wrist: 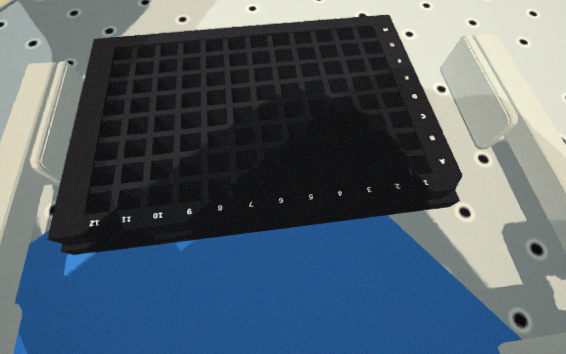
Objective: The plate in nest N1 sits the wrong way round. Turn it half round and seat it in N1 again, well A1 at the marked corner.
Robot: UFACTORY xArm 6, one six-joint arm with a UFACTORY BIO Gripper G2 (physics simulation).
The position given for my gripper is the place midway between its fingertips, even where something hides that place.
Note:
I see my gripper (275, 62) and a black plate (178, 136).

